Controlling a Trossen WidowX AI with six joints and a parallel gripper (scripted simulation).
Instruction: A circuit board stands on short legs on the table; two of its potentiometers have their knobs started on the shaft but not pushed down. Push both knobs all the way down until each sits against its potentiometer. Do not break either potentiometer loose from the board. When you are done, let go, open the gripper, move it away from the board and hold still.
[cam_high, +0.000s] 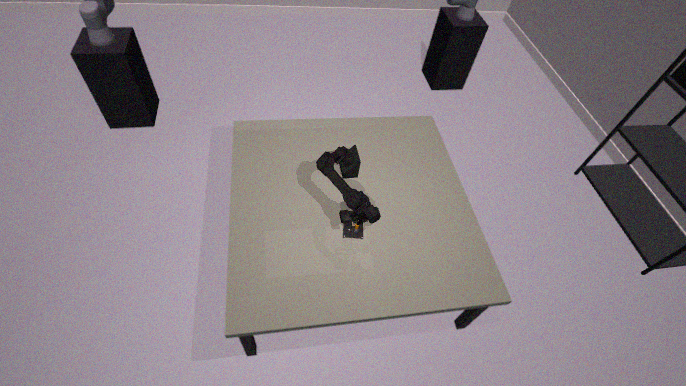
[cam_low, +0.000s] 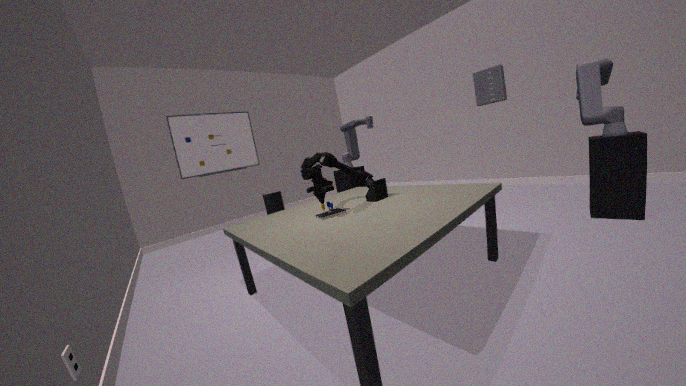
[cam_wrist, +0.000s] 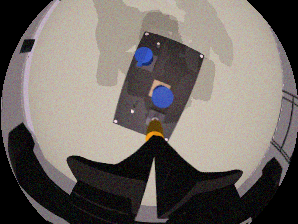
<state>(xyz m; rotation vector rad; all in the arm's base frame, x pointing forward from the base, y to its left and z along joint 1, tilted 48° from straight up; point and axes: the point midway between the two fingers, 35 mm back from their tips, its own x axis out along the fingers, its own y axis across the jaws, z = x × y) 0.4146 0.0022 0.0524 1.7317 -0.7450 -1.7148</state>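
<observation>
My gripper tip is 2 cm above the orange knob. The rest, counted from my gripper tip: blue knob 8 cm behind, 3 cm to the right, 3 cm below.
</observation>
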